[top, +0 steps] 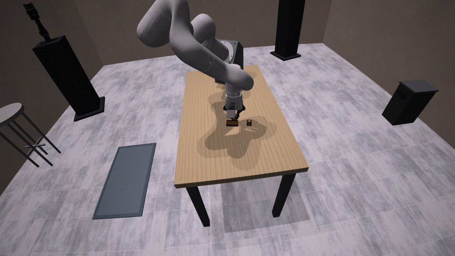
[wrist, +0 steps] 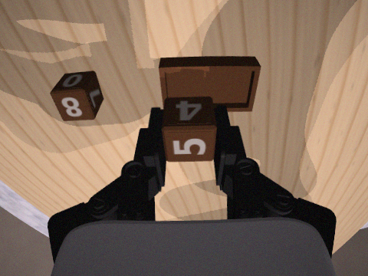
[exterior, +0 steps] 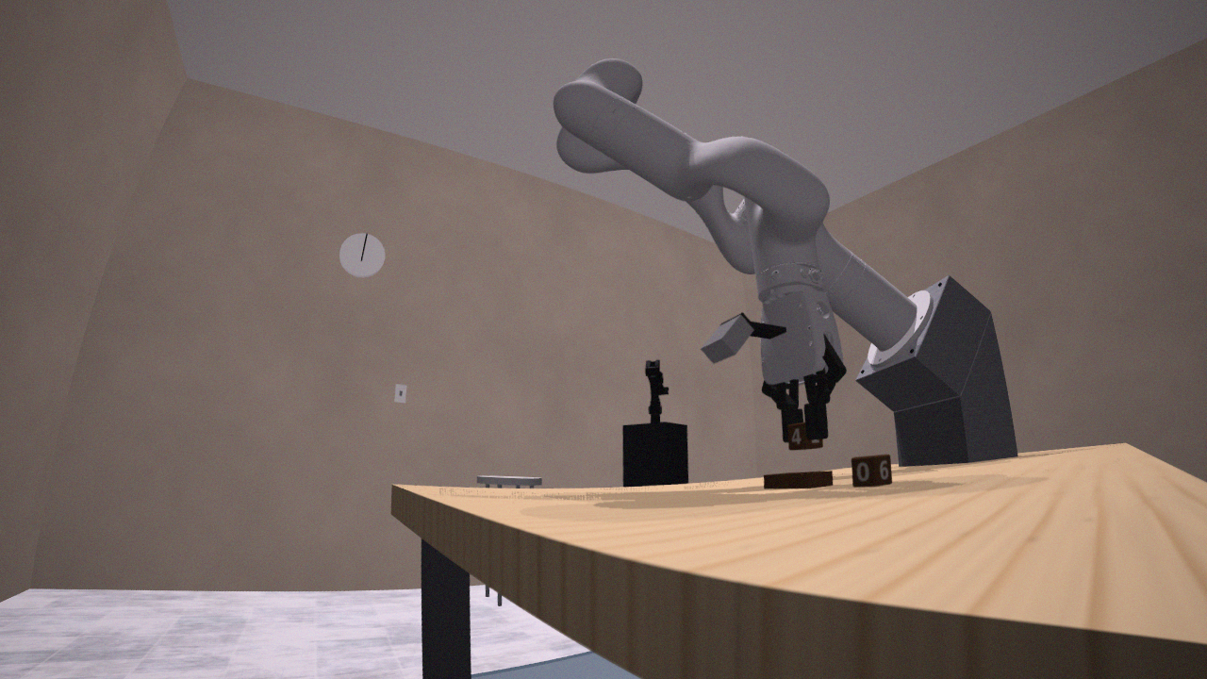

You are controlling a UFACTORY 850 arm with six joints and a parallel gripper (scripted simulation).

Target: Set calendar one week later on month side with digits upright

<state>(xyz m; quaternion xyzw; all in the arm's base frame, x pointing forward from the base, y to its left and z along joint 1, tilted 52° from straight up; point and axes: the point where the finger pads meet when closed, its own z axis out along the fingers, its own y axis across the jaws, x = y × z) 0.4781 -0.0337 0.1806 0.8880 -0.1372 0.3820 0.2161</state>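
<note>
Now: the dark brown tray 10 mm behind my hand, 10 mm to the right of it and 70 mm below it.
</note>
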